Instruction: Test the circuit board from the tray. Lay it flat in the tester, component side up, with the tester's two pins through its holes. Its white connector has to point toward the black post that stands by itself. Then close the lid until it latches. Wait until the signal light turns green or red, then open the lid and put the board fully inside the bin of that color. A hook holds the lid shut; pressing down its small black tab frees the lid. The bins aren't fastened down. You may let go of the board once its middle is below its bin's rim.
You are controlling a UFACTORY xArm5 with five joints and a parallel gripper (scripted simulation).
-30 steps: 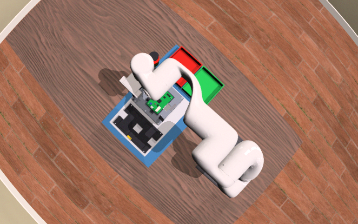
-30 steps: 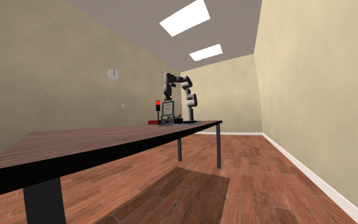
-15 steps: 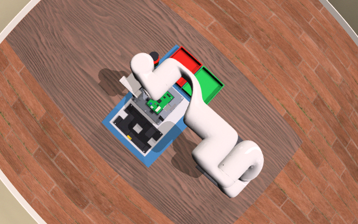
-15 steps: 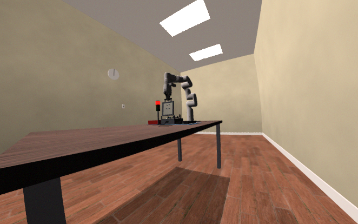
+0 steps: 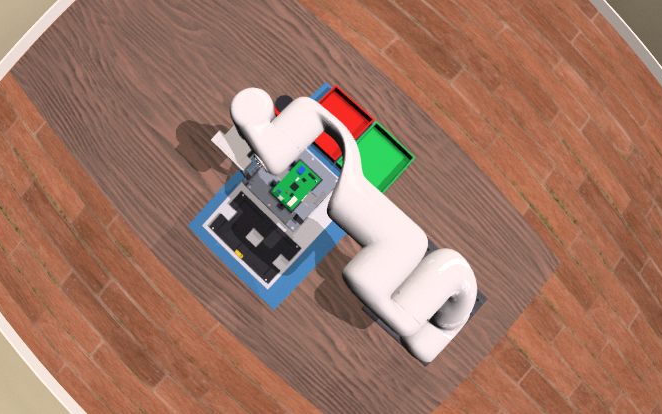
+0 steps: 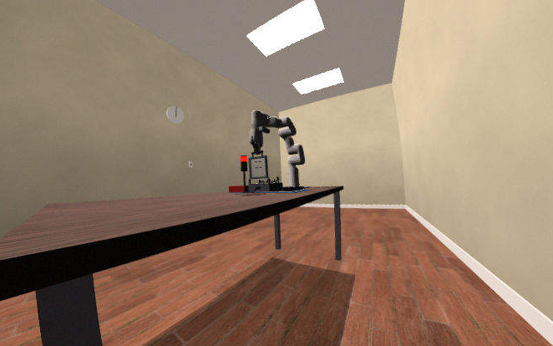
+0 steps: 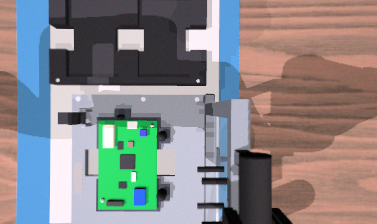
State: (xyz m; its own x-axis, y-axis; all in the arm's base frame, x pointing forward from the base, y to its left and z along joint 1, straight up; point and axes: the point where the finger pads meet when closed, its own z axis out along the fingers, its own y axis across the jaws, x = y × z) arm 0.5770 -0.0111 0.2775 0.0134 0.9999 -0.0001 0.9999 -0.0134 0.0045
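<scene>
Right now the green circuit board is 11 cm behind my hand and 21 cm below it. Also, from my hand: green bin: 22 cm behind, 20 cm to the right, 27 cm below; then tester lid: 1 cm behind, 9 cm below; then red bin: 7 cm behind, 20 cm to the right, 27 cm below.
</scene>
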